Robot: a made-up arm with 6 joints.
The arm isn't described. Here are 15 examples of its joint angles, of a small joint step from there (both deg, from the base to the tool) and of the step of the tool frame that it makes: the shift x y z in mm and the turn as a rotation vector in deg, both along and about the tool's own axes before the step.
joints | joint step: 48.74 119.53 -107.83 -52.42 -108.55 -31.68 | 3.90 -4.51 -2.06 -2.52 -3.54 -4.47
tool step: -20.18 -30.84 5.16 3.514 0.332 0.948
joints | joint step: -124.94 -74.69 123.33 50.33 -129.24 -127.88 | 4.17 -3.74 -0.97 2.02 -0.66 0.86
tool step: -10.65 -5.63 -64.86 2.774 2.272 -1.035
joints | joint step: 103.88 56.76 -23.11 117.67 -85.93 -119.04 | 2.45 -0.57 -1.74 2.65 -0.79 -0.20
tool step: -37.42 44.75 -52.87 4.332 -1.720 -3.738
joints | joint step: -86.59 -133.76 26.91 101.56 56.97 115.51 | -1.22 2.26 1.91 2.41 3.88 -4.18
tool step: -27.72 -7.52 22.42 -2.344 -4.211 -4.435
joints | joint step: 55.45 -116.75 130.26 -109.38 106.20 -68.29 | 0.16 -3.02 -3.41 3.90 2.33 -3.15
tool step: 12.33 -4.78 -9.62 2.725 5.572 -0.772
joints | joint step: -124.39 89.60 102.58 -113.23 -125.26 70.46 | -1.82 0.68 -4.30 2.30 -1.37 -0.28
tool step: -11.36 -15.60 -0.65 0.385 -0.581 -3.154
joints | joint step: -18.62 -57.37 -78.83 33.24 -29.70 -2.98 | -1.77 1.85 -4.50 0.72 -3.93 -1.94
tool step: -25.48 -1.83 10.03 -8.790 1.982 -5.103
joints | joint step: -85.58 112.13 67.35 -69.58 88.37 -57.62 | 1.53 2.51 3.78 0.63 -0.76 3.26
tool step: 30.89 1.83 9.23 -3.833 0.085 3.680
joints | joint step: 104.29 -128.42 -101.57 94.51 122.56 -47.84 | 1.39 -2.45 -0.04 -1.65 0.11 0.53
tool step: -14.63 -14.60 -39.10 3.289 -1.658 -0.775
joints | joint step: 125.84 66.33 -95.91 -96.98 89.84 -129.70 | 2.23 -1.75 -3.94 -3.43 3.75 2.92
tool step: 19.71 0.18 55.40 -7.887 5.710 0.082
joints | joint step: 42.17 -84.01 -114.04 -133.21 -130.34 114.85 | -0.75 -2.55 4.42 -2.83 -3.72 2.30
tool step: 75.73 13.85 -45.93 1.789 8.008 5.750
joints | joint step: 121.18 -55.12 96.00 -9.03 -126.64 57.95 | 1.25 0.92 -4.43 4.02 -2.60 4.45
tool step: 29.93 -29.39 -22.65 3.419 3.370 3.808
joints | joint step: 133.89 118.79 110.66 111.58 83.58 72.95 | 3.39 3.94 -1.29 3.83 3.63 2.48
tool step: 46.17 5.77 -5.41 -2.054 0.947 9.167
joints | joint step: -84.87 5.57 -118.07 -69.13 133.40 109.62 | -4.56 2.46 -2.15 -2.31 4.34 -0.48
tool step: -24.07 8.59 69.88 -7.933 -1.853 -0.711
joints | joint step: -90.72 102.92 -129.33 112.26 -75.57 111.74 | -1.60 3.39 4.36 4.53 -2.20 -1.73
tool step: -78.40 -25.80 51.34 -2.787 -3.435 -8.486
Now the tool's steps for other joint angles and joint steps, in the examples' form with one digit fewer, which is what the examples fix.
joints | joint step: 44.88 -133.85 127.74 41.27 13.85 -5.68 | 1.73 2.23 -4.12 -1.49 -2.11 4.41
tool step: 11.2 -9.9 -2.7 -3.01 -1.57 1.75
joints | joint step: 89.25 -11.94 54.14 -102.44 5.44 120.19 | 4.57 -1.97 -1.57 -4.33 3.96 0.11
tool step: -7.5 64.0 -15.6 2.53 -7.90 -4.69
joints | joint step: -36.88 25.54 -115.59 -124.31 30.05 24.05 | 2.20 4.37 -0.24 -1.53 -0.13 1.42
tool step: 0.6 -1.0 -0.2 1.29 -3.61 0.92
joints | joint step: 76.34 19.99 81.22 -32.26 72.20 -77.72 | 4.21 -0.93 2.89 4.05 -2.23 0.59
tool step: -37.4 -20.0 4.2 -1.36 -4.01 0.99
